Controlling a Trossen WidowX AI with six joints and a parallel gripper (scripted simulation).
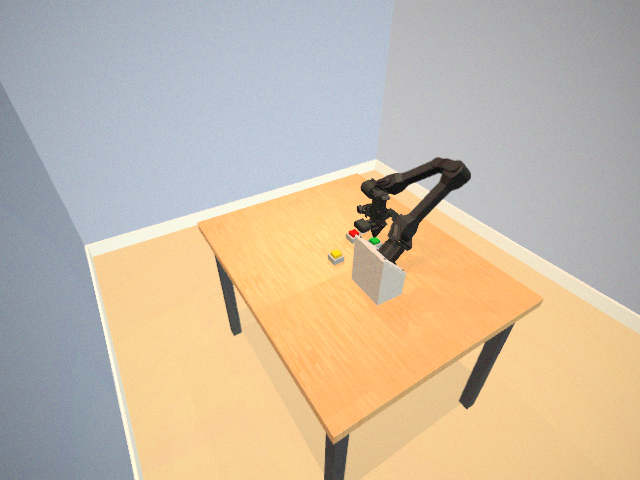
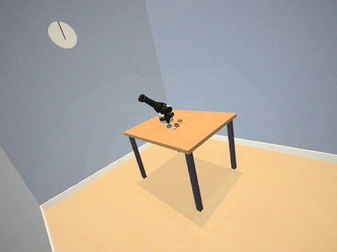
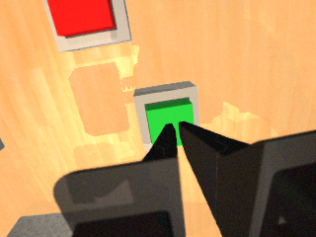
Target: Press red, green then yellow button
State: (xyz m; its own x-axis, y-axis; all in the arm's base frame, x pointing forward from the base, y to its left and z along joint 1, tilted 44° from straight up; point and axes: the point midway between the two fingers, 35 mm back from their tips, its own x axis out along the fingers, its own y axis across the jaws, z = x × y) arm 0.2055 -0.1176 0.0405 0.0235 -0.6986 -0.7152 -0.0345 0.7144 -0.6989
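Now: the green button 20 mm below my gripper tip. Also, from my gripper tip: red button (80 mm ahead, 50 mm to the left, 20 mm below); yellow button (180 mm to the left, 20 mm below); small white block (110 mm ahead, 40 mm below, 20 mm to the right).
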